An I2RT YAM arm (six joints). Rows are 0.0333 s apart.
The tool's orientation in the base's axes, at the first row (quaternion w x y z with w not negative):
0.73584 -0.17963 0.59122 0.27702
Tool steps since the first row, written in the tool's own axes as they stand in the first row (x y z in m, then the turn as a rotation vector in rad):
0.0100 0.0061 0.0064 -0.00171 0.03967 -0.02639
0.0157 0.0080 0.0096 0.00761 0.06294 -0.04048
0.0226 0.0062 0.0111 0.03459 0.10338 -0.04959
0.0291 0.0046 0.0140 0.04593 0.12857 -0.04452
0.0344 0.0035 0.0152 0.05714 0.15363 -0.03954
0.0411 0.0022 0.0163 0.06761 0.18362 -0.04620
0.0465 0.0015 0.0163 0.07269 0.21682 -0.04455
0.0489 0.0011 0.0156 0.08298 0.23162 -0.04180
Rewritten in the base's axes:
0.0026 0.0105 -0.0078 -0.04519 0.01507 -0.00207
0.0048 0.0150 -0.0124 -0.06910 0.02674 -0.01297
0.0080 0.0158 -0.0189 -0.09722 0.05824 -0.03873
0.0122 0.0176 -0.0246 -0.10726 0.08316 -0.04693
0.0146 0.0185 -0.0295 -0.11731 0.10789 -0.05504
0.0173 0.0194 -0.0359 -0.13949 0.12945 -0.06487
0.0185 0.0199 -0.0411 -0.15806 0.15738 -0.06731
0.0185 0.0196 -0.0437 -0.16360 0.17259 -0.07570

